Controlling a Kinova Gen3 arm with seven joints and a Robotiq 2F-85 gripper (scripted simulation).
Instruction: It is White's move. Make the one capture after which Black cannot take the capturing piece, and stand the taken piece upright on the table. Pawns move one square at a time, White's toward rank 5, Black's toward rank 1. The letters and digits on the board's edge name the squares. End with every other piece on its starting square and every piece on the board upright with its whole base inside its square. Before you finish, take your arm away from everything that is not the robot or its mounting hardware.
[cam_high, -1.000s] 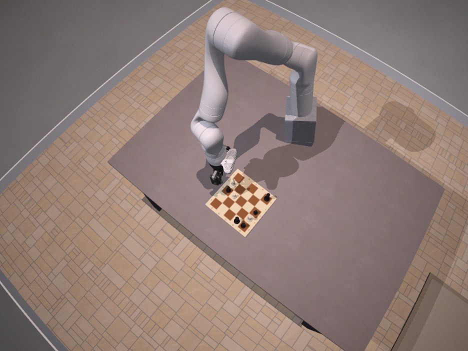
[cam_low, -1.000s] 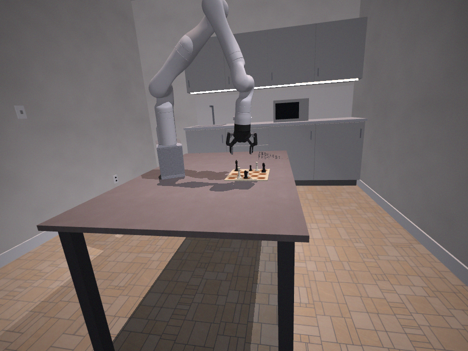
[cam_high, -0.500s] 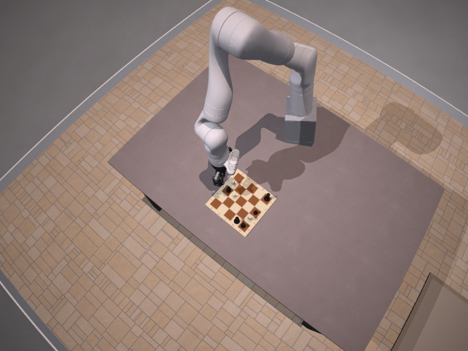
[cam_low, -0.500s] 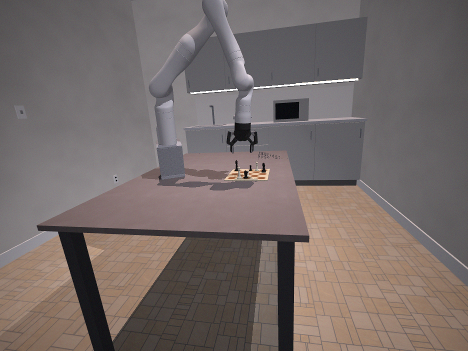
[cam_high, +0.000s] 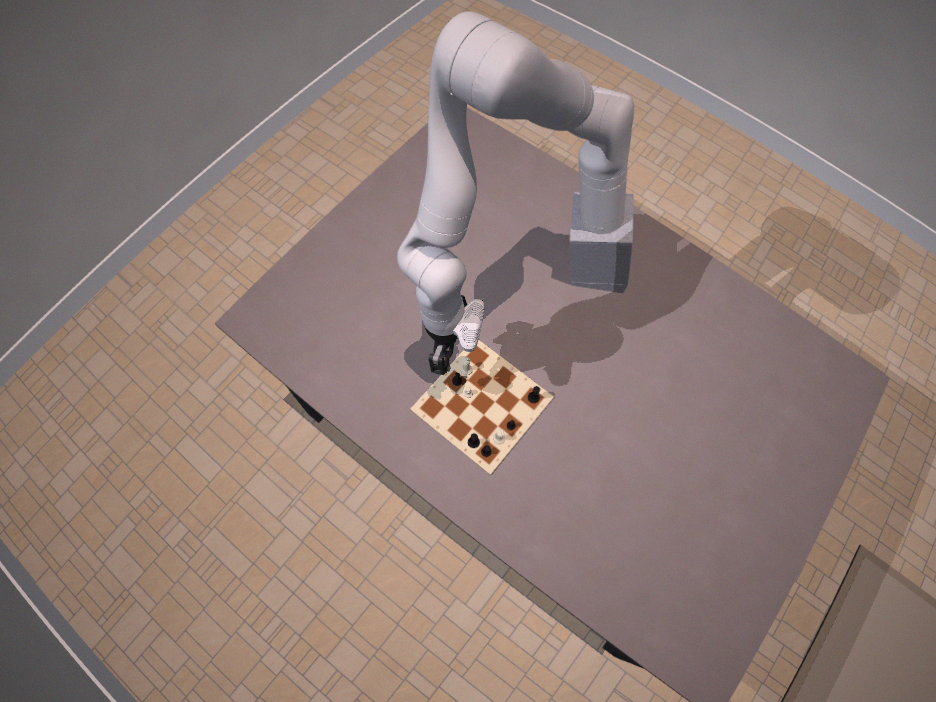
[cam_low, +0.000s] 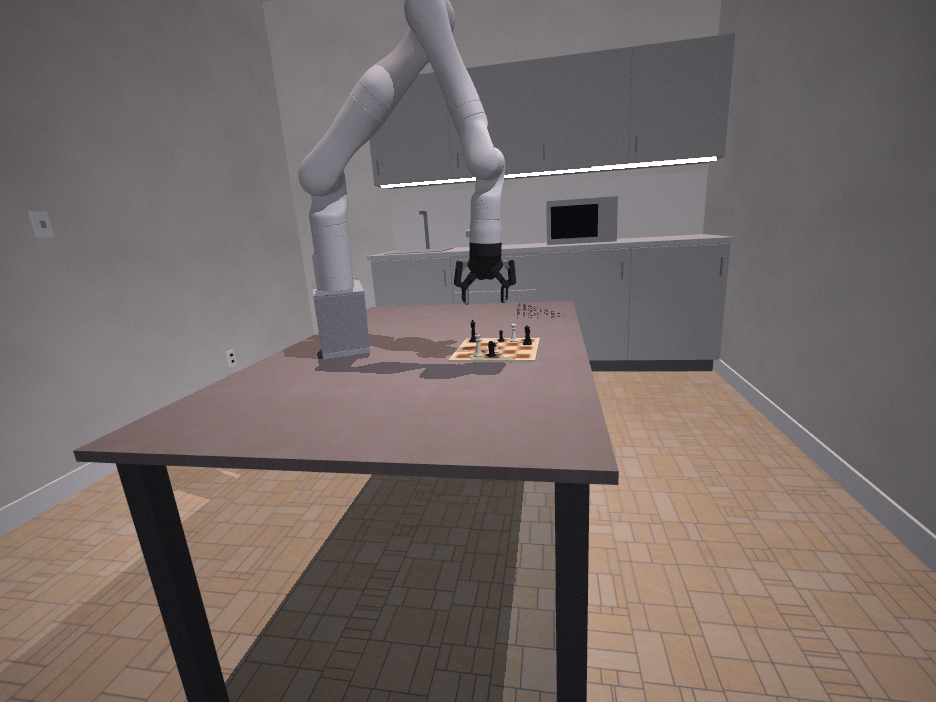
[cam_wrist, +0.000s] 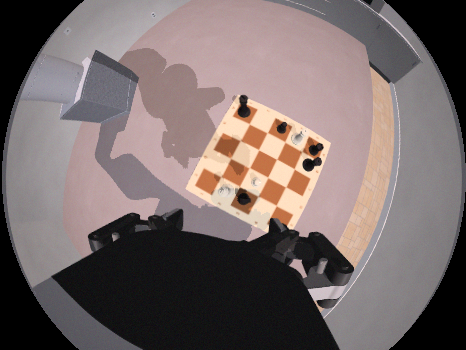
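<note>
Right now the chessboard is 30 mm ahead of my hand, 90 mm to the left of it and 150 mm below it. The rest, counted from my hand: black pawn 40 mm ahead, 170 mm to the left, 130 mm below.
</note>
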